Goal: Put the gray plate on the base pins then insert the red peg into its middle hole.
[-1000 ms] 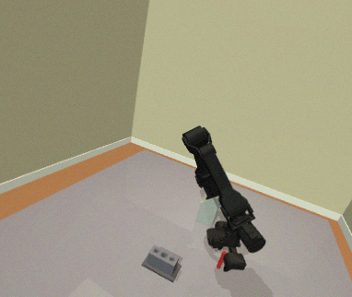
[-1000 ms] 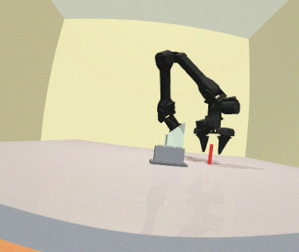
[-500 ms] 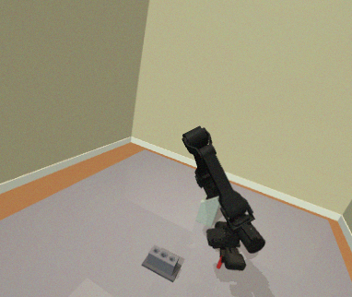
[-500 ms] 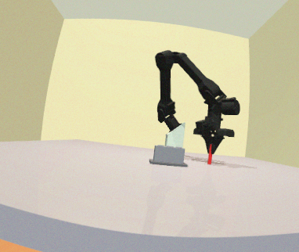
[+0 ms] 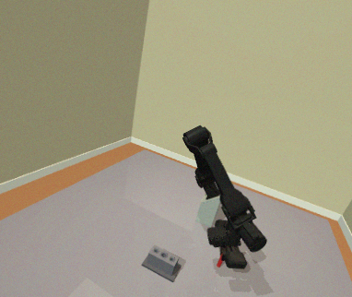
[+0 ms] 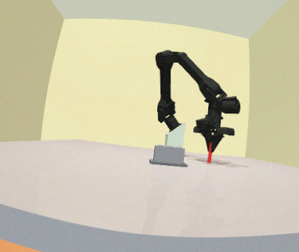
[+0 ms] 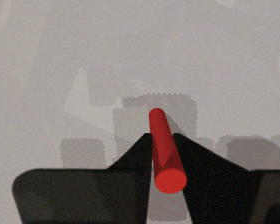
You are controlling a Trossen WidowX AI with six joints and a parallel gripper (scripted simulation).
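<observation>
The gray plate is 19 cm to the right of my gripper tip and 10 cm ahead of it. Also, from my gripper tip: pin base 19 cm to the right, 10 cm ahead, 4 cm below; red peg right at my gripper tip.
</observation>
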